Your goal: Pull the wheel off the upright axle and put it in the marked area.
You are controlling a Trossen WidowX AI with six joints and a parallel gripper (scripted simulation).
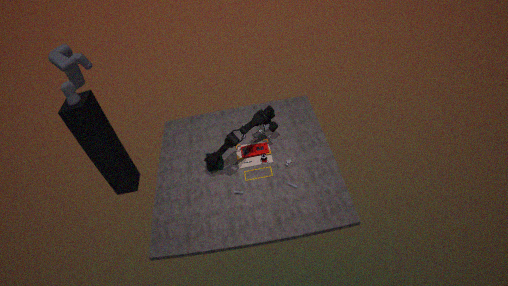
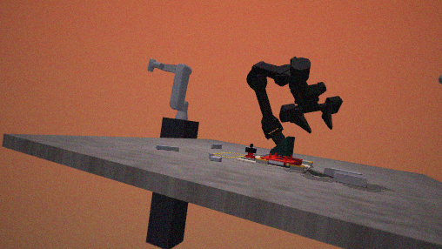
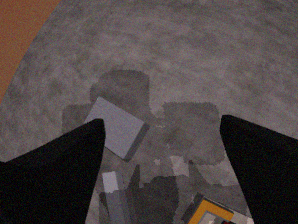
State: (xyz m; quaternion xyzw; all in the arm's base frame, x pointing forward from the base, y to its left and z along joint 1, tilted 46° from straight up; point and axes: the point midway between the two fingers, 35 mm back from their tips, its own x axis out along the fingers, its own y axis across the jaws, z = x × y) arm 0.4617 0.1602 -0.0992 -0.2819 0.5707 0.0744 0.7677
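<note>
The wheel is 24 cm to the right of my gripper tip, 11 cm behind it and 10 cm below it.
</note>
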